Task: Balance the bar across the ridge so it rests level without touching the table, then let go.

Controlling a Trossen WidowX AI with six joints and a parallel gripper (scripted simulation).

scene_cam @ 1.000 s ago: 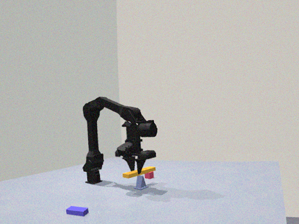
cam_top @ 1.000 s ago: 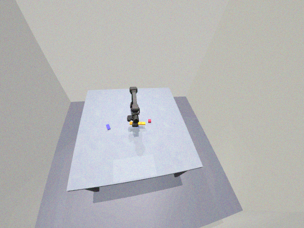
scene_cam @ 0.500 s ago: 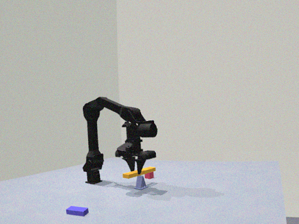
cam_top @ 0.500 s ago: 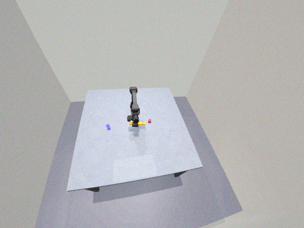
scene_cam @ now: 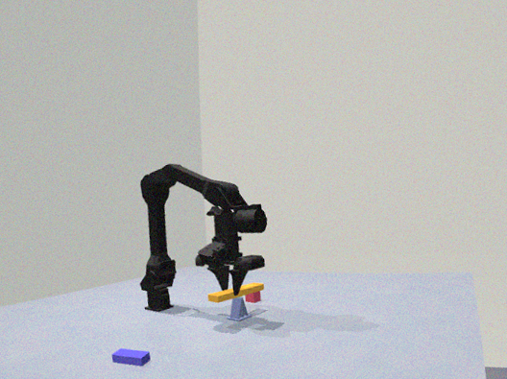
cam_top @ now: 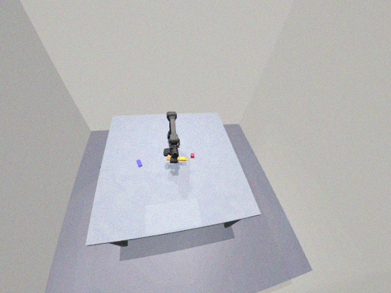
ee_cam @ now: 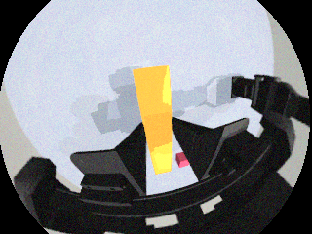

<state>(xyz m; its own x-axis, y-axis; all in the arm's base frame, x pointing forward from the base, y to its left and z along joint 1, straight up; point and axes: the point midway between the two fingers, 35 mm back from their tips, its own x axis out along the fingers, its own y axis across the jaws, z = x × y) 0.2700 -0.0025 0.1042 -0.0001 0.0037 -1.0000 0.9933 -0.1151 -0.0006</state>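
The yellow bar is 3 cm to the left of my gripper tip. From my gripper tip the other things lie so: purple block: 31 cm to the right, 6 cm below, 2 cm behind; then small red cube: 19 cm to the left, 5 cm below, 5 cm behind.
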